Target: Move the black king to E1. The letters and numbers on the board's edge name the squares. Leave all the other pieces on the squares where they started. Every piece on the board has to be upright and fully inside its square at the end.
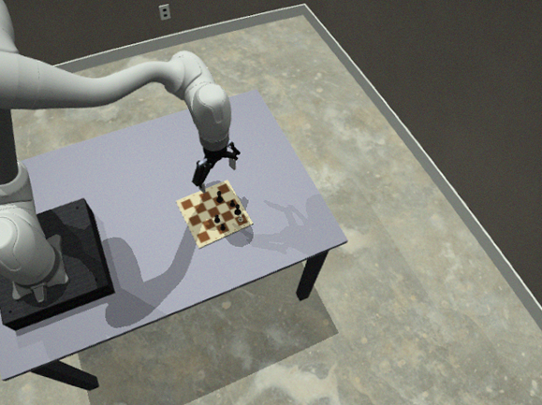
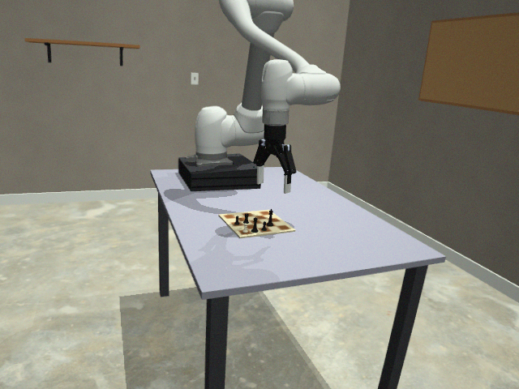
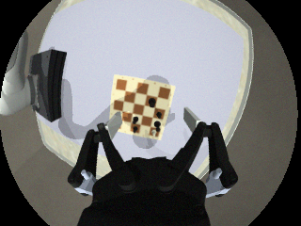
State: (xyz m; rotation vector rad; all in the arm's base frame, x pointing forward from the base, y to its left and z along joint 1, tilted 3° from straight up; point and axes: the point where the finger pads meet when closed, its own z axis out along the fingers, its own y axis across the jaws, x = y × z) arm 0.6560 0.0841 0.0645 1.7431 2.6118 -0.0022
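The black king is 130 mm below my hand. Round my hand: chessboard (160 mm below, 40 mm to the right, 40 mm behind); then white piece (140 mm below, 110 mm to the right, 40 mm ahead).
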